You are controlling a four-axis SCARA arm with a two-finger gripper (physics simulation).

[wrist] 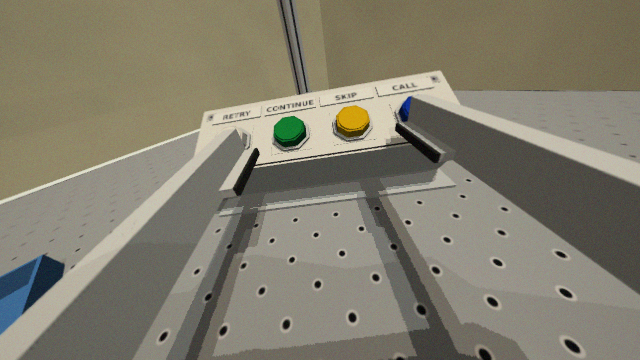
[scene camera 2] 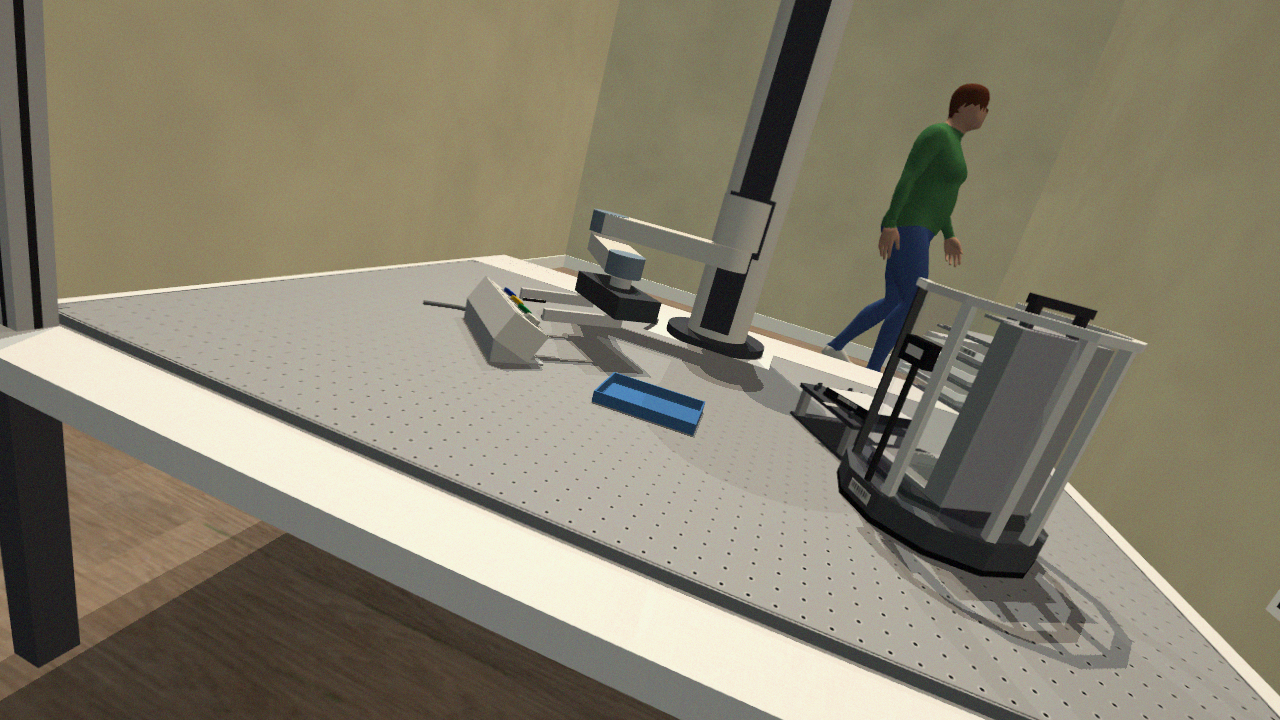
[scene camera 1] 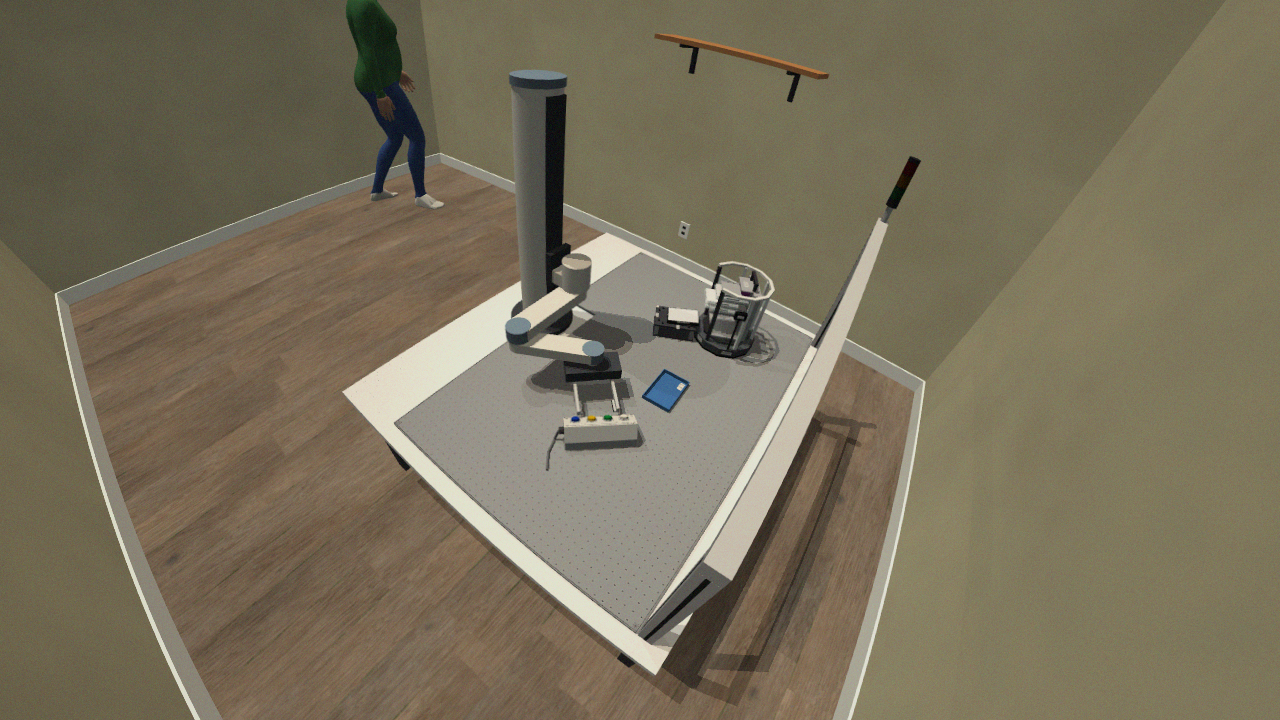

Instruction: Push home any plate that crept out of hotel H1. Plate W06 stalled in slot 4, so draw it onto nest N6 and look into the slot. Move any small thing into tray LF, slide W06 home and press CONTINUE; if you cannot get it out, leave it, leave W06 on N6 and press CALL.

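Pixels of known places: gripper, fingertip midpoint: point(wrist: 324, 127) point(scene camera 2: 531, 303) point(scene camera 1: 598, 411); arm's base, link origin: point(scene camera 2: 714, 340).
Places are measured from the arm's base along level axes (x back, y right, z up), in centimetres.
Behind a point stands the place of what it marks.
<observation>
My gripper point(scene camera 1: 598, 411) @[y 27.4, x -50.7, z 8.4 cm] point(scene camera 2: 533, 305) @[y 27.4, x -50.7, z 8.4 cm] point(wrist: 324, 127) @[y 27.4, x -50.7, z 8.4 cm] is open and empty, its fingertips close to the button box point(scene camera 1: 599, 434) @[y 33.0, x -55.7, z 7.2 cm] point(wrist: 320, 134) @[y 28.4, x -52.3, z 7.2 cm]. In the wrist view the right finger partly covers the blue CALL button point(wrist: 406, 109) @[y 32.9, x -47.4, z 8.2 cm], and the left finger partly covers RETRY. The green CONTINUE button point(wrist: 289, 130) @[y 26.6, x -53.7, z 8.1 cm] shows between the fingers. Tray LF point(scene camera 1: 662, 394) @[y 2.8, x -60.2, z 1.5 cm] point(scene camera 2: 648, 405) @[y 0.7, x -60.5, z 1.5 cm] point(wrist: 37, 292) @[y 8.3, x -61.5, z 2.6 cm] is blue; a small pale patch point(scene camera 1: 681, 386) @[y -5.0, x -63.5, z 1.4 cm] shows at one corner. A white plate point(scene camera 1: 682, 315) @[y -30.7, x -47.0, z 9.2 cm] lies on the dark nest point(scene camera 1: 663, 329) @[y -26.2, x -42.3, z 1.8 cm] beside the round caged hotel point(scene camera 1: 726, 347) @[y -30.1, x -68.3, z 6.0 cm] point(scene camera 2: 948, 530) @[y -38.8, x -75.2, z 5.2 cm]. The slot contents are unclear.
The arm's column point(scene camera 1: 537, 179) @[y 5.4, x -5.2, z 61.1 cm] point(scene camera 2: 769, 161) @[y -0.9, x -7.7, z 43.7 cm] stands behind the gripper. A long upright panel point(scene camera 1: 796, 429) @[y 43.4, x -98.9, z 62.0 cm] runs along the table's right side, with a signal tower point(scene camera 1: 904, 181) @[y -66.2, x -98.5, z 77.8 cm] beyond it. A person in green point(scene camera 1: 375, 53) point(scene camera 2: 935, 179) is beyond the table.
</observation>
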